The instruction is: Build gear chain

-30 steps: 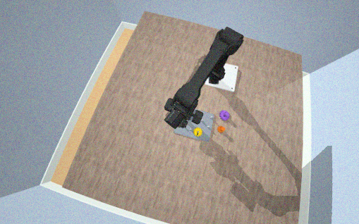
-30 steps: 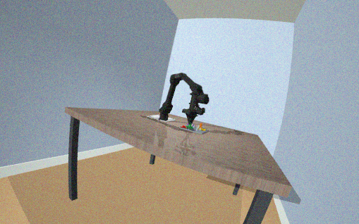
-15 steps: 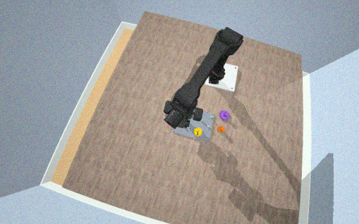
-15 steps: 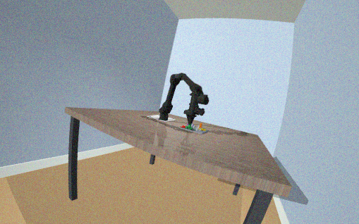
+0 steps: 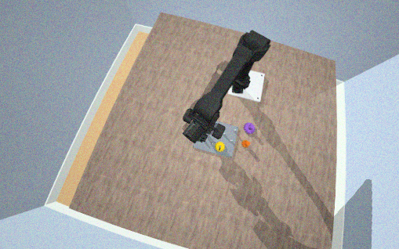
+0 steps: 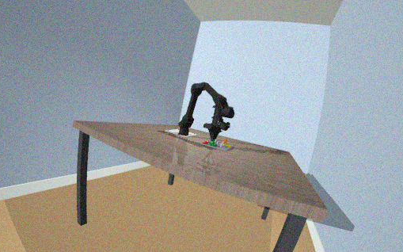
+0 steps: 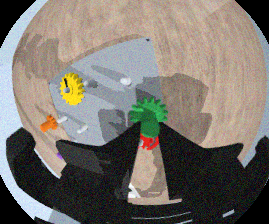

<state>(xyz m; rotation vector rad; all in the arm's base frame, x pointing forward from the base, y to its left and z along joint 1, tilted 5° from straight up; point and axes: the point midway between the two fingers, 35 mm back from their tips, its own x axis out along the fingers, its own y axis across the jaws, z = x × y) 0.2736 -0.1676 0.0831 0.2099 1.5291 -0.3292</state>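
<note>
Now: the green gear 10 mm below my gripper tip. Also, from my gripper tip: red gear 40 mm behind, 20 mm to the left, 20 mm below; yellow gear 100 mm to the left, 80 mm ahead, 20 mm below; orange gear 240 mm to the left, 40 mm ahead, 20 mm below.
</note>
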